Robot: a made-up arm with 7 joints.
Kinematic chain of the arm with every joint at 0, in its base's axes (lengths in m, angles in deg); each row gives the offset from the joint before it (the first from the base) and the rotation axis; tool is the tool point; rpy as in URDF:
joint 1: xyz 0 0 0.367 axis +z
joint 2: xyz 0 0 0 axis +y
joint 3: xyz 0 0 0.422 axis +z
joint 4: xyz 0.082 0 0 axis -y
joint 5: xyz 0.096 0 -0.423 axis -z
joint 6: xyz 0 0 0 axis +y
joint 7: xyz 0.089 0 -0.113 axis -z
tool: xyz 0 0 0 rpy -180 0 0
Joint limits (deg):
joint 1: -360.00..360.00
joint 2: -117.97..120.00
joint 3: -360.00..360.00
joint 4: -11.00..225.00
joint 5: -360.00..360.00
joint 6: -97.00..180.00
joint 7: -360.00..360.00
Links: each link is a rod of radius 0.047 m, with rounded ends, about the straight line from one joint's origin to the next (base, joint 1, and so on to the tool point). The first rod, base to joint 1, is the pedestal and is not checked.
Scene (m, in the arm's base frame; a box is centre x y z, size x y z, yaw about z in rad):
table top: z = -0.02
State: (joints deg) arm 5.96 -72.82 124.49 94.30 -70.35 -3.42 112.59
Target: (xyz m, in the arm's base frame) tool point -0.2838 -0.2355 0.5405
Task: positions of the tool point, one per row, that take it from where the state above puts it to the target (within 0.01 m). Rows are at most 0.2 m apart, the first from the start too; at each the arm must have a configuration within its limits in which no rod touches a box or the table.
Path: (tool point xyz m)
1: -0.7307 0.2573 0.2176
2: -0.7073 0.1284 0.2884
3: -0.6506 -0.0020 0.3609
4: -0.5568 -0.1164 0.4328
5: -0.4302 -0.1982 0.4963
6: -0.2838 -0.2355 0.5405

